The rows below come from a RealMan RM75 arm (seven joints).
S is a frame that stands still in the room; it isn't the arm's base.
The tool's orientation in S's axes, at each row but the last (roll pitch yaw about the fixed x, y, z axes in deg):
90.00, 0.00, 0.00
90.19, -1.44, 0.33
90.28, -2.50, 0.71
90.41, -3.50, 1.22
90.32, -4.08, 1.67
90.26, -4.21, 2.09
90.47, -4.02, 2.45
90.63, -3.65, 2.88
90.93, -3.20, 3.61
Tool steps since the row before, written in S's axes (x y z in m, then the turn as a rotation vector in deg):
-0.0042, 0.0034, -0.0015, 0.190, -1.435, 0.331
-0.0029, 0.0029, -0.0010, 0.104, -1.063, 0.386
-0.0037, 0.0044, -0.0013, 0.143, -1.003, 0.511
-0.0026, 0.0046, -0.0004, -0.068, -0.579, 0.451
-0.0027, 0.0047, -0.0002, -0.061, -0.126, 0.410
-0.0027, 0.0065, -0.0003, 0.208, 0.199, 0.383
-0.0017, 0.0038, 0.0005, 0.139, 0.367, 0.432
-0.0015, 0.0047, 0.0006, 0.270, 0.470, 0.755
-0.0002, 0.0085, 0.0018, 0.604, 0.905, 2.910
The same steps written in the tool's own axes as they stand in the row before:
-0.0042, -0.0015, -0.0034, 0.190, 0.331, 1.435
-0.0029, -0.0009, -0.0029, 0.108, 0.387, 1.062
-0.0037, -0.0012, -0.0044, 0.153, 0.510, 1.002
-0.0025, -0.0003, -0.0047, -0.053, 0.459, 0.574
-0.0026, 0.0000, -0.0048, -0.035, 0.414, 0.122
-0.0025, -0.0001, -0.0066, 0.243, 0.365, -0.193
-0.0015, 0.0006, -0.0039, 0.184, 0.417, -0.364
-0.0012, 0.0006, -0.0048, 0.341, 0.730, -0.464
0.0004, 0.0016, -0.0085, 0.821, 2.854, -0.912

